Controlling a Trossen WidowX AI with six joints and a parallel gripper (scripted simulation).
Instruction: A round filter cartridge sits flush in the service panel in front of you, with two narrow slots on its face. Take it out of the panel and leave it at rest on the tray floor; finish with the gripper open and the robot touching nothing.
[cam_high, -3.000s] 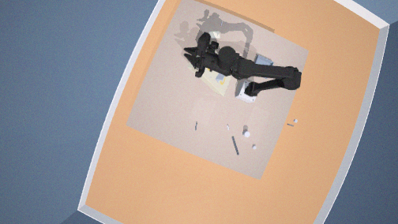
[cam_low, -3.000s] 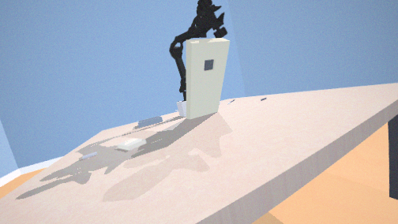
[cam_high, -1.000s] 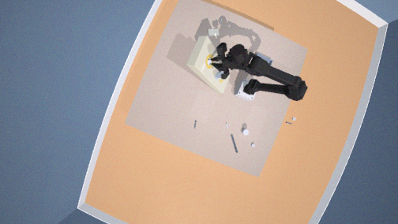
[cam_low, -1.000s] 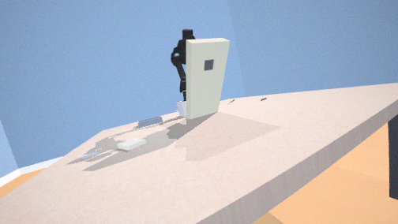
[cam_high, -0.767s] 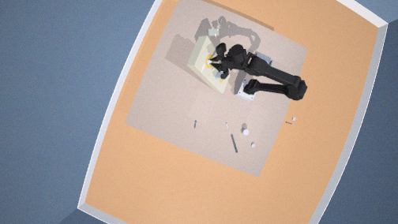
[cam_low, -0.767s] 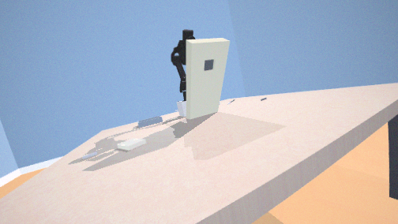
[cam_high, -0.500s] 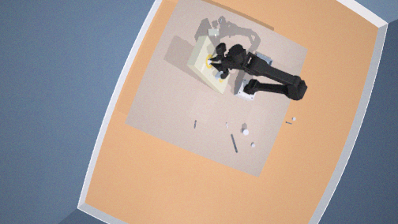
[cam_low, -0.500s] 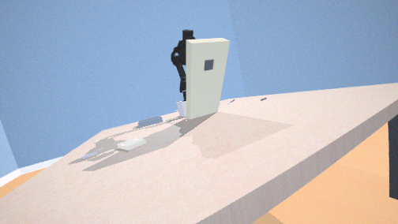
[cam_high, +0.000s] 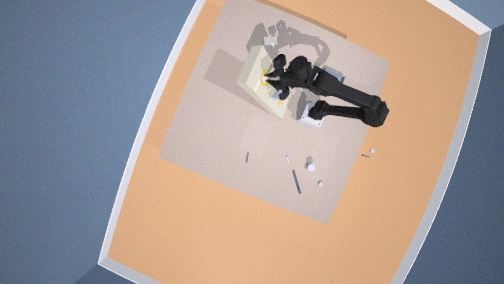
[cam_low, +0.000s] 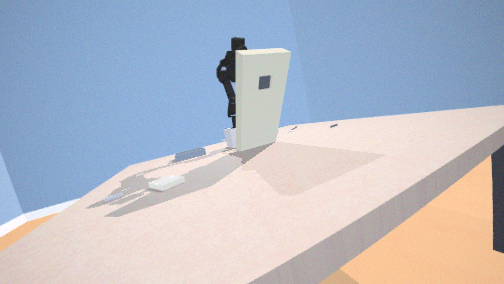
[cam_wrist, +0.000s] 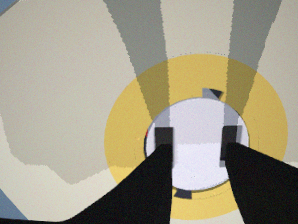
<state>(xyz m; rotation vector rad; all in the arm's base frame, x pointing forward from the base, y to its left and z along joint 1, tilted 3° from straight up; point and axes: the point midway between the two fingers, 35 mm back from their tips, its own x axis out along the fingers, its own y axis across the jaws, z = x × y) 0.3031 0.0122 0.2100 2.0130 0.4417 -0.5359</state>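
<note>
My gripper tip is 2 cm short of the white round filter cartridge and 1 cm above it. The rest, counted from my gripper tip: white block 12 cm ahead, 38 cm to the right, 27 cm below; then grey tray 38 cm behind, 31 cm to the right, 27 cm below.
</note>
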